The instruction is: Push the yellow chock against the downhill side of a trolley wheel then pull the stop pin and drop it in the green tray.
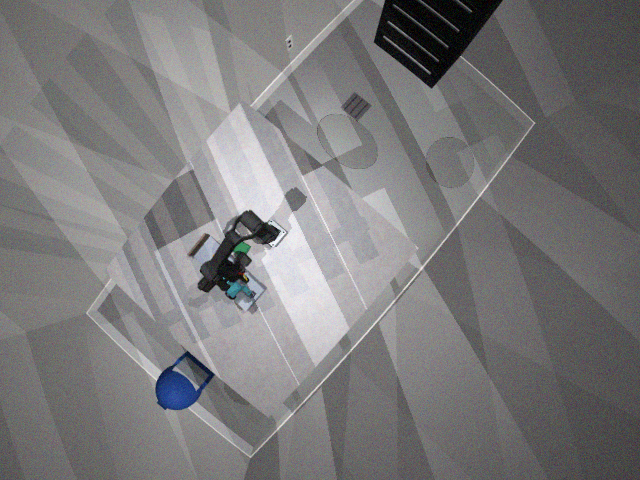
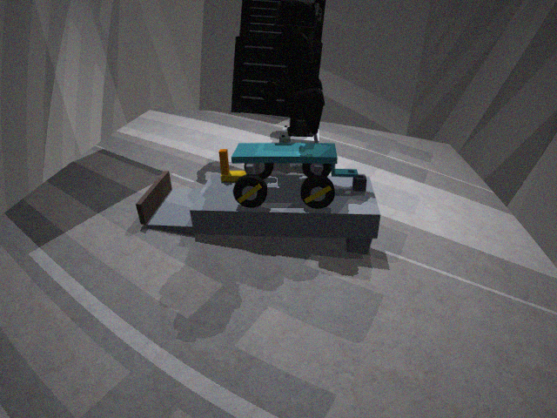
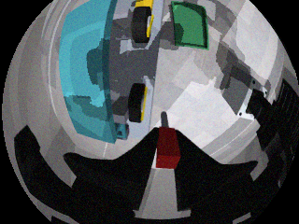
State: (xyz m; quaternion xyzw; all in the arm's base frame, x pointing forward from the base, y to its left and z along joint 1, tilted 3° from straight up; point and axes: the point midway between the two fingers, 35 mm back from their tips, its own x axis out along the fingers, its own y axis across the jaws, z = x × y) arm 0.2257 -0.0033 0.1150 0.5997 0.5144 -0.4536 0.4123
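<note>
Right now my gripper tip is 17 cm above the green tray, 13 cm to the left of it and 6 cm past it. Round my gripper tip: grey ramp (12 cm below, 9 cm ahead, 5 cm to the right); red-headed stop pin (right at my gripper tip); trolley (9 cm ahead, 6 cm to the right, 5 cm below).
</note>
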